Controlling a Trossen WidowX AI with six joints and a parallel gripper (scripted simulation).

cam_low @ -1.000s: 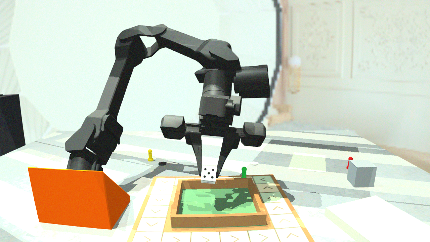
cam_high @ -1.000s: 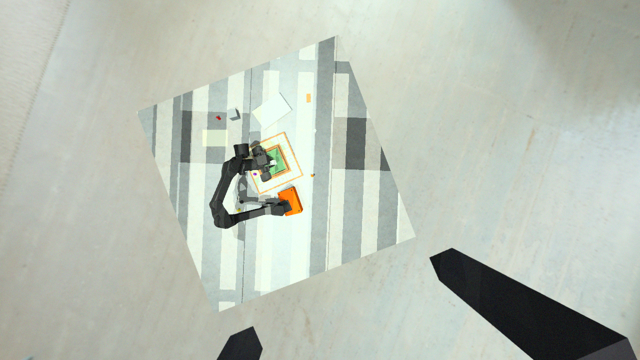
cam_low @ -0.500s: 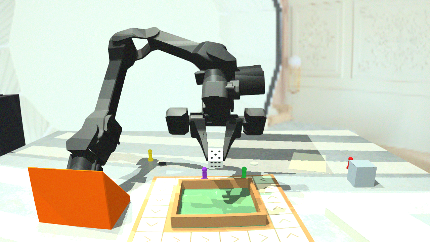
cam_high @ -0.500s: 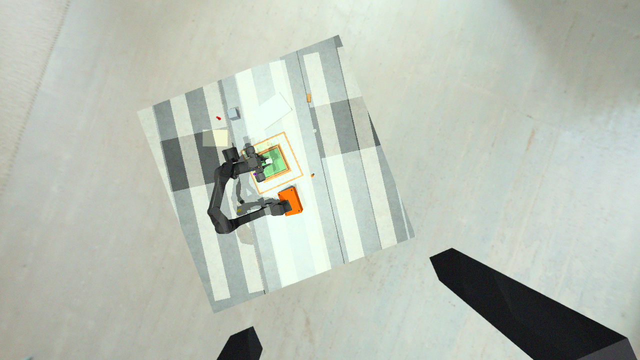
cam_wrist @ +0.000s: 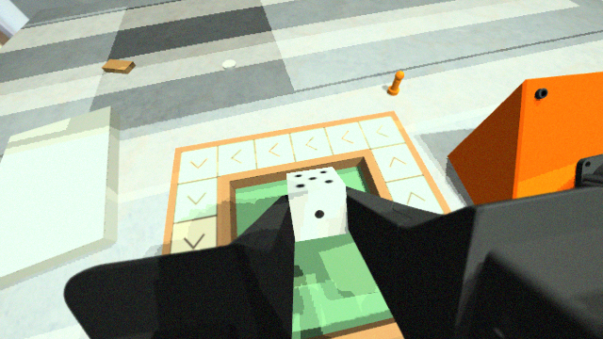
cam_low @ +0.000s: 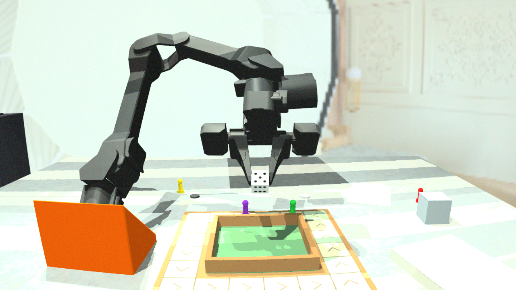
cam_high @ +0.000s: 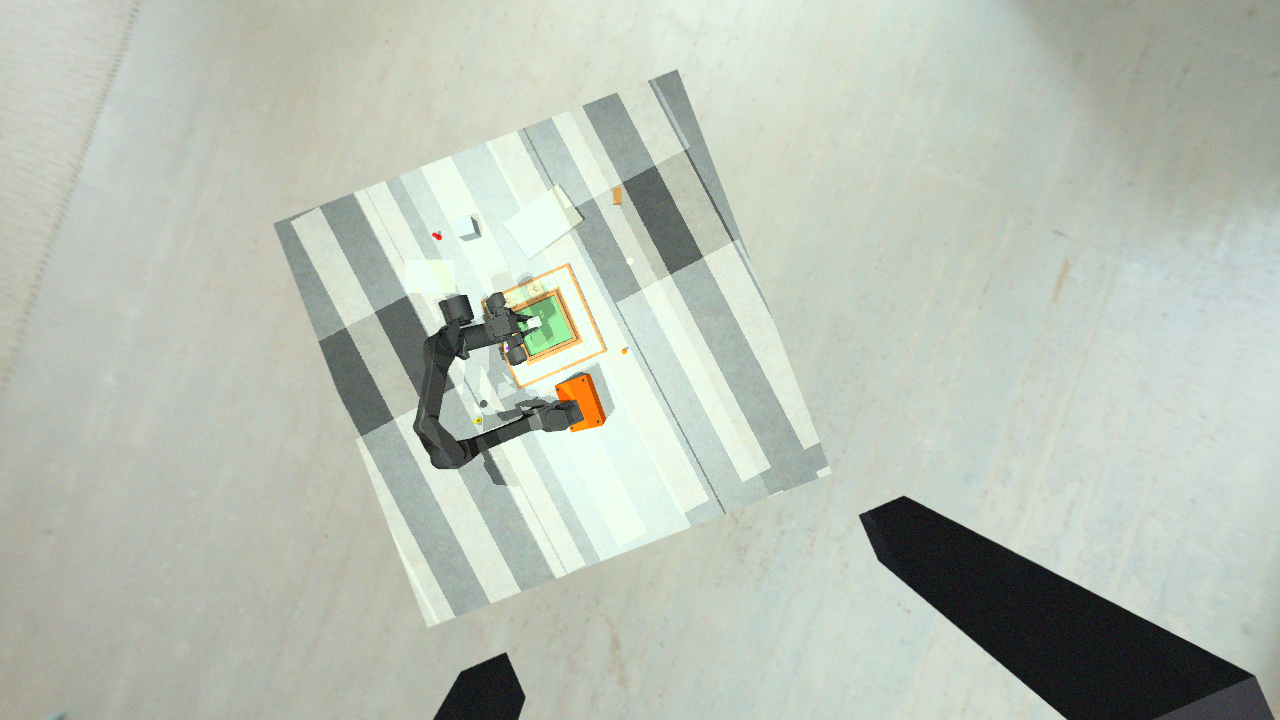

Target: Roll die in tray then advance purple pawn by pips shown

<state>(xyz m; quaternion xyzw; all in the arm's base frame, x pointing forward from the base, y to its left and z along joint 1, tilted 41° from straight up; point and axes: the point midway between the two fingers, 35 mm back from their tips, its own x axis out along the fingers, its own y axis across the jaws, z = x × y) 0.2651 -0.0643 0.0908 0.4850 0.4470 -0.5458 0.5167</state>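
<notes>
Right now my gripper tip is right at the die. The rest, counted from my gripper tip: purple pawn 12 cm to the left, 9 cm below, 2 cm behind; black disc 26 cm to the left, 14 cm behind, 11 cm below; green pawn 11 cm to the left, 9 cm below, 7 cm ahead.
</notes>
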